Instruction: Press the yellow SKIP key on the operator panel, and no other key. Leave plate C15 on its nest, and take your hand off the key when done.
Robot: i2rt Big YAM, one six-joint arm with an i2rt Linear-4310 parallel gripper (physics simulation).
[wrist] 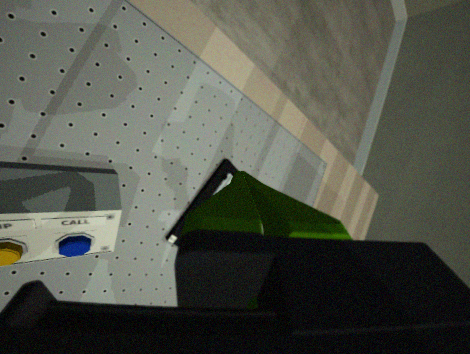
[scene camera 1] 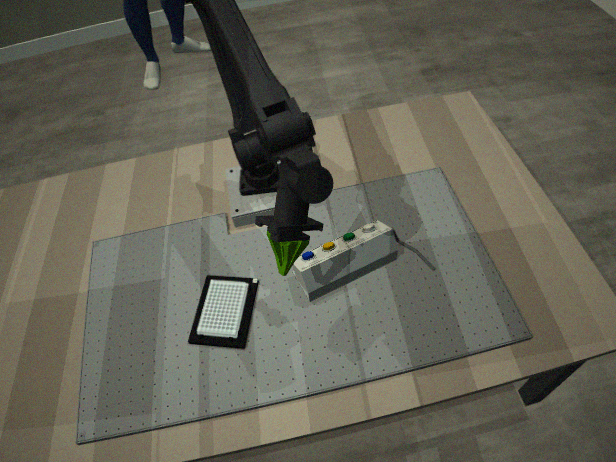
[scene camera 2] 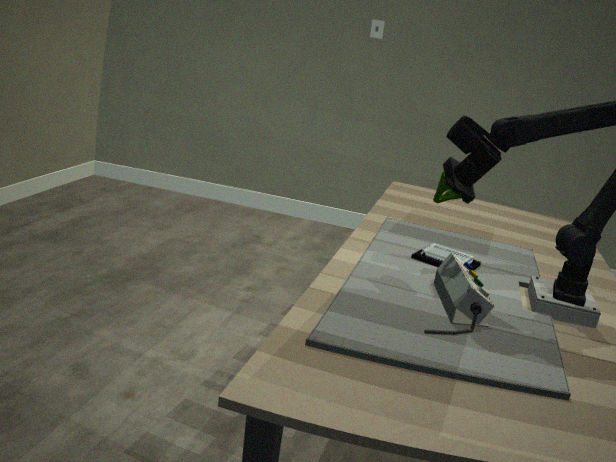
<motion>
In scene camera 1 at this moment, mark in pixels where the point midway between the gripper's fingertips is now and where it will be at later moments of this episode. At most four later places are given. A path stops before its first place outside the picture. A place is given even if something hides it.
My gripper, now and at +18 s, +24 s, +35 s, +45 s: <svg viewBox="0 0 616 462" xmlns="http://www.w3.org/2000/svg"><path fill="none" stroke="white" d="M282 274L315 267L330 268L327 261L330 253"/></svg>
</motion>
